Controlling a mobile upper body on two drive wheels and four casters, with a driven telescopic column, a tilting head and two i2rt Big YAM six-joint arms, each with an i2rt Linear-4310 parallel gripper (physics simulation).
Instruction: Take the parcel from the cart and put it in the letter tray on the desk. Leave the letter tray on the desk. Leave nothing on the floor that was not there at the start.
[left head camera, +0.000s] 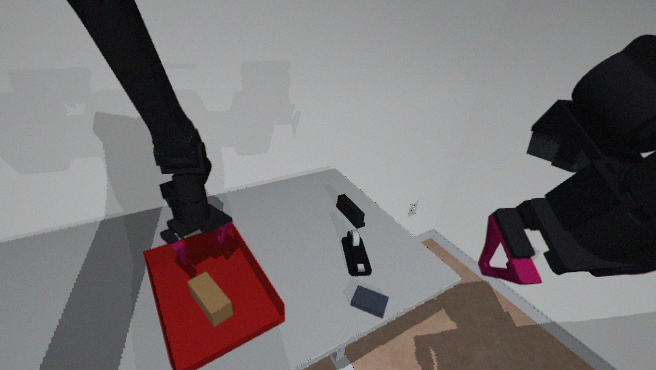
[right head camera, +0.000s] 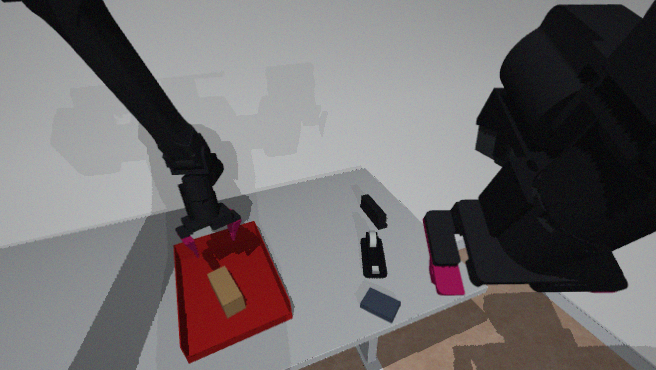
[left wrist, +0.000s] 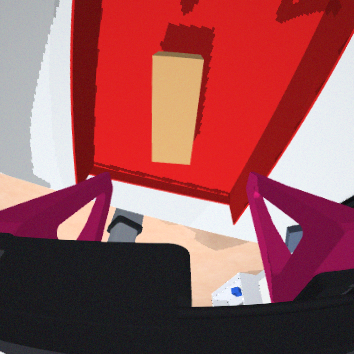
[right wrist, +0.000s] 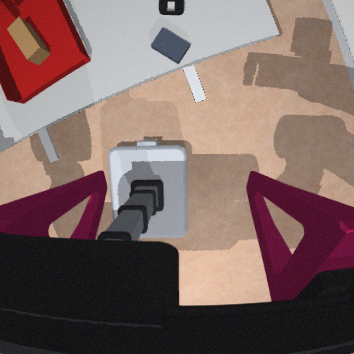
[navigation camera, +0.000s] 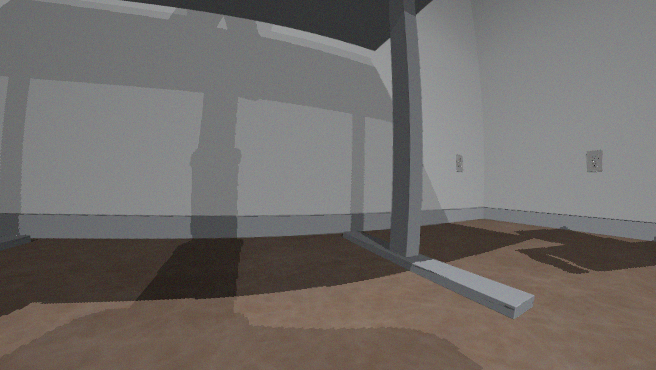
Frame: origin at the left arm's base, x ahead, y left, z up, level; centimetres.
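Seen in the pictures: left gripper, fingertip midpoint: (left head camera: 203, 252) (right head camera: 216, 248) (left wrist: 179, 179); right gripper, fingertip midpoint: (left head camera: 518, 266) (right head camera: 479, 275) (right wrist: 176, 178).
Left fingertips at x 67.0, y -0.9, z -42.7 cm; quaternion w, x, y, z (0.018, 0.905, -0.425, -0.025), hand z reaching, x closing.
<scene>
A point is followed by its place in that frame.
The tan parcel (left head camera: 210, 298) @(x 63.7, y -1.3, z -55.0 cm) (right head camera: 226, 291) @(x 63.6, y -1.8, z -55.0 cm) (left wrist: 175, 110) @(x 66.7, y -0.2, z -55.0 cm) (right wrist: 27, 41) @(x 64.3, y -2.4, z -55.0 cm) lies flat inside the red letter tray (left head camera: 250, 320) @(x 59.9, y -10.7, z -60.2 cm) (right head camera: 265, 305) @(x 62.7, y -11.5, z -60.2 cm) (left wrist: 125, 125) @(x 58.5, y 3.1, z -60.2 cm) (right wrist: 70, 55) @(x 60.7, y -13.0, z -60.2 cm), on its floor. The tray stands on the grey desk (left head camera: 310, 280) @(x 70.8, y -27.3, z -60.5 cm) (right head camera: 325, 280) @(x 70.6, y -27.9, z -60.5 cm) (right wrist: 115, 40) @(x 63.9, y -26.7, z -60.5 cm). My left gripper (left head camera: 202, 245) @(x 67.0, y -0.9, z -42.7 cm) (right head camera: 215, 240) @(x 67.0, y -0.9, z -42.7 cm) (left wrist: 179, 179) @(x 67.0, y -0.9, z -42.7 cm) is open and empty, above the tray's far end in the head views and apart from the parcel. My right gripper (right wrist: 176, 178) @(x 32.0, y -44.7, z -14.8 cm) is open and empty, out beyond the desk's edge; in the head views one magenta finger shows clearly. The cart does not show.
On the desk, right of the tray, are a black tape dispenser (left head camera: 356, 256) @(x 75.9, y -42.3, z -57.6 cm) (right head camera: 373, 256) @(x 76.4, y -42.7, z -57.4 cm), a black block (left head camera: 350, 210) @(x 97.3, y -45.4, z -56.0 cm) (right head camera: 373, 211) @(x 96.5, y -45.7, z -55.6 cm) and a dark blue box (left head camera: 370, 301) @(x 60.4, y -42.2, z -58.7 cm) (right head camera: 380, 304) @(x 60.5, y -42.3, z -58.7 cm) (right wrist: 171, 45) @(x 60.7, y -42.8, z -58.7 cm). A desk leg (navigation camera: 406, 130) @(x 94.1, y -46.3, z -116.7 cm) stands on a floor foot (navigation camera: 472, 287). My base (right wrist: 172, 200) @(x -4.1, y -39.0, z -129.5 cm) shows below the right gripper.
</scene>
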